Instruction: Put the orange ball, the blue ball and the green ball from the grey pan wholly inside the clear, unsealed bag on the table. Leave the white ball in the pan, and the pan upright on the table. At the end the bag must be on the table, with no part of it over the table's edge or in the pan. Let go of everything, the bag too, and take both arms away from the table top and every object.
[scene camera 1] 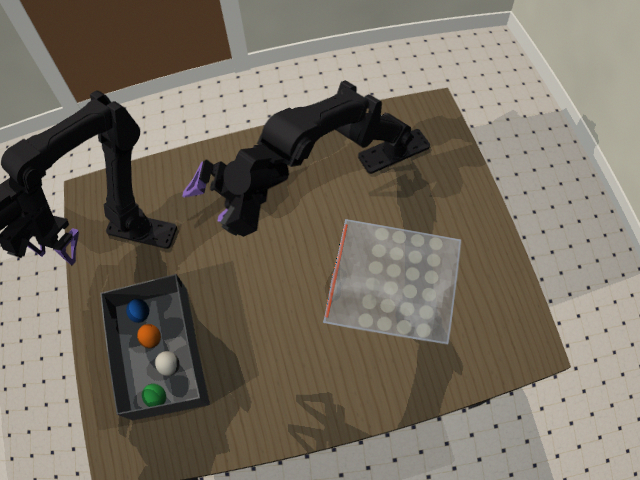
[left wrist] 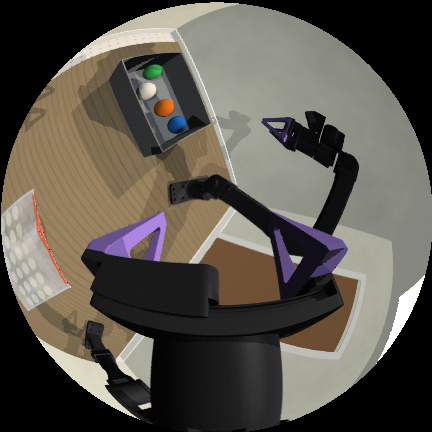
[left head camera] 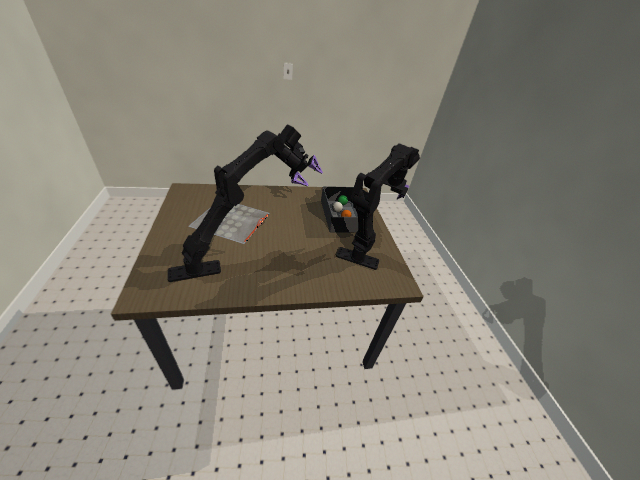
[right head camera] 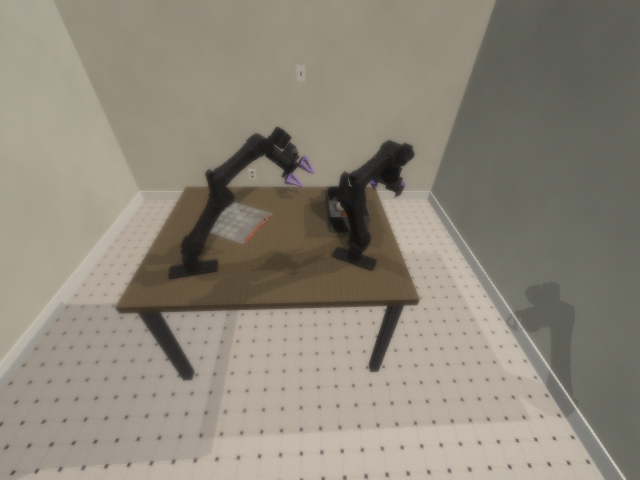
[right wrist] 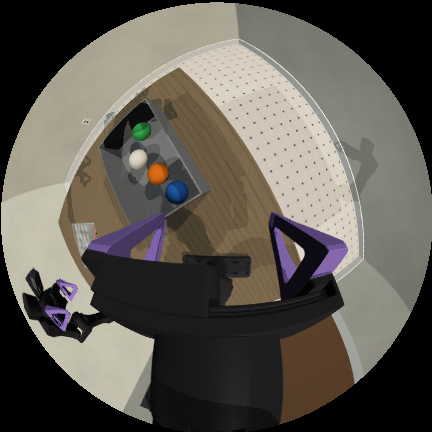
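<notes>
The grey pan (scene camera 1: 192, 341) (left wrist: 127, 112) stands upright on the table. In it lie the blue ball (scene camera 1: 137, 310) (left wrist: 177, 124) (right wrist: 177, 192), the orange ball (left head camera: 346, 213) (scene camera 1: 148, 335) (left wrist: 164, 107) (right wrist: 158, 173), the white ball (left head camera: 337, 206) (scene camera 1: 165, 363) (left wrist: 147, 91) (right wrist: 138, 159) and the green ball (left head camera: 343, 198) (scene camera 1: 154, 395) (left wrist: 152, 72) (right wrist: 141, 131). The clear bag (left head camera: 238, 222) (right head camera: 240, 222) (scene camera 1: 395, 284) lies flat, its red-edged side facing the pan. My left gripper (left head camera: 310, 172) (scene camera 1: 202, 206) is open and empty above the table. My right gripper (scene camera 1: 55, 255) (right wrist: 216, 217) is open and empty, high beside the pan.
The wooden table (left head camera: 289, 294) (scene camera 1: 289, 361) carries both arm bases; the left base (scene camera 1: 393, 151) stands nearer the bag and the right base (scene camera 1: 142, 233) nearer the pan. My right arm partly hides the pan in both head views. Walls stand around the table.
</notes>
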